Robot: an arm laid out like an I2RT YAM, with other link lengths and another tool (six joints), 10 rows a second.
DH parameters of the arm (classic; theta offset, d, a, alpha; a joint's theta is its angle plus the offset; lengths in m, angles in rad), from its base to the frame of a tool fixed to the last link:
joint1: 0 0.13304 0.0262 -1.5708
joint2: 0 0 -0.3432 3.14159
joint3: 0.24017 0 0.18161 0
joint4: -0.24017 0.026 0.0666 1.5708
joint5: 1.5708 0.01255 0 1.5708
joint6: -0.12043 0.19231 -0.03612 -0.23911
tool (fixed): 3.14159 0.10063 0 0
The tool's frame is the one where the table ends.
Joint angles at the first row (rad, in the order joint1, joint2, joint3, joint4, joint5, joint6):
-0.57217 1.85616 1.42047 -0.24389 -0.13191 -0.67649
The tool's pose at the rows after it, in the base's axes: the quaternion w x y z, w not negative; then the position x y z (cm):
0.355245, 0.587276, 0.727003, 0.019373, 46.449, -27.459, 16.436
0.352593, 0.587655, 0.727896, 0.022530, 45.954, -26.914, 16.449
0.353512, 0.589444, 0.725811, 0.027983, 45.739, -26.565, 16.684
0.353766, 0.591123, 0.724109, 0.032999, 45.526, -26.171, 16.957
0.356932, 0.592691, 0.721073, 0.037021, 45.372, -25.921, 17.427
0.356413, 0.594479, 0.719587, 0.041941, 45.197, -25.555, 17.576
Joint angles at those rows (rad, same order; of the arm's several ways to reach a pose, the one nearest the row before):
-0.57523 1.84847 1.41433 -0.24236 -0.13804 -0.67038
-0.57523 1.83162 1.39445 -0.24389 -0.14417 -0.66729
-0.57678 1.81782 1.37912 -0.23782 -0.15185 -0.65814
-0.57677 1.80399 1.36834 -0.23775 -0.15798 -0.64890
-0.57679 1.78866 1.35916 -0.23474 -0.16107 -0.63969
-0.57679 1.77792 1.34842 -0.23317 -0.16717 -0.63050

